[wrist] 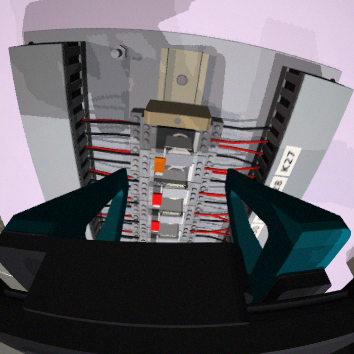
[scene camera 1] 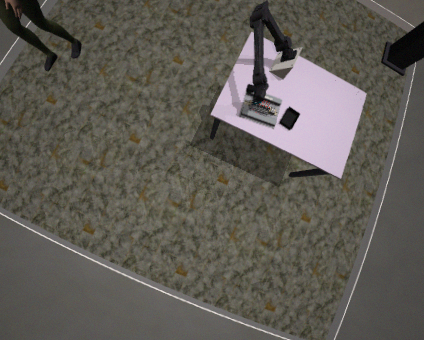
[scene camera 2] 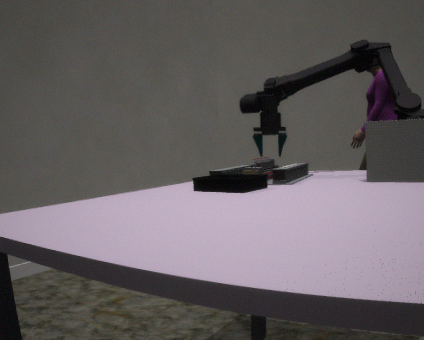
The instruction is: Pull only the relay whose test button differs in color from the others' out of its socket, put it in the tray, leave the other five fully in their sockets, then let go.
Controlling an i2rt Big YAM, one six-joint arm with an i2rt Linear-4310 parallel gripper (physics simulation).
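Frame: origin at the arm's base, x back, y left, z down, level; metres.
Where they show: gripper, fingertip midpoint: (wrist: 176, 176) (scene camera 1: 254, 100) (scene camera 2: 270, 156); arm's base, link origin: (scene camera 1: 288, 56) (scene camera 2: 414, 143).
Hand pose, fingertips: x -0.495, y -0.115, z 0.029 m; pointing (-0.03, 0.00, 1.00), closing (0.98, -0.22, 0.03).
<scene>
Things, the pixels of their top centre, and the offset from my fingertips. "*": a spot on its surface instead.
- relay with an orange test button, top centre: (wrist: 172, 166) dx -0.004, dy -0.006, dz +0.001 m
- dark position with a grey clip, surface spot: (wrist: 178, 143) * dx -0.003, dy -0.016, dz +0.012 m
- black tray, top centre: (scene camera 2: 229, 176) (scene camera 1: 290, 117) dx +0.031, dy +0.340, dz +0.035 m
- tan end stop, top centre: (wrist: 176, 120) dx -0.006, dy -0.024, dz +0.030 m
- rail, surface spot: (wrist: 170, 75) * dx -0.017, dy -0.046, dz +0.067 m
The relay with an orange test button (wrist: 159, 165) sits in the socket row in the wrist view. Two relays nearer the gripper have red test buttons (wrist: 157, 200) (wrist: 155, 226). At the far end, beside the tan end stop, is a dark position with a grey clip (wrist: 178, 143); no button shows there. The rest of the row is hidden by the gripper body. My gripper (scene camera 2: 270, 155) (wrist: 176, 176) is open and empty, pointing down above the row, its fingertips on either side of it in the wrist view. The black tray (scene camera 1: 290, 118) (scene camera 2: 230, 185) lies beside the panel.
Grey wire ducts (wrist: 40, 115) (wrist: 317, 115) flank the relay row, with red and black wires between. A tan end stop (wrist: 177, 119) sits on the rail (wrist: 170, 75). A pale box (scene camera 1: 285, 67) (scene camera 2: 395, 152) stands near the arm's base. A person (scene camera 2: 380, 97) stands beyond the table.
</scene>
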